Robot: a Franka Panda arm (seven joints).
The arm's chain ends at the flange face. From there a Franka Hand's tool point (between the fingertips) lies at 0.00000 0.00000 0.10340 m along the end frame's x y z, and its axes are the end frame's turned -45 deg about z.
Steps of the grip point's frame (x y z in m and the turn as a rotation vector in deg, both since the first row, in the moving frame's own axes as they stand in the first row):
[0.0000 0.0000 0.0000 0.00 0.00 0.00]
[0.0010 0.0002 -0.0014 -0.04 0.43 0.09]
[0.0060 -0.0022 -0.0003 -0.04 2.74 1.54]
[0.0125 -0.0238 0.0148 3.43 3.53 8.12]
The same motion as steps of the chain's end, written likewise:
[0.0000 0.0000 0.0000 0.00 0.00 0.00]
[0.0002 -0.0001 -0.0014 0.28 0.33 0.09]
[-0.0009 -0.0024 -0.0002 1.91 1.97 1.54]
[-0.0087 -0.0168 0.0152 4.92 0.07 8.12]

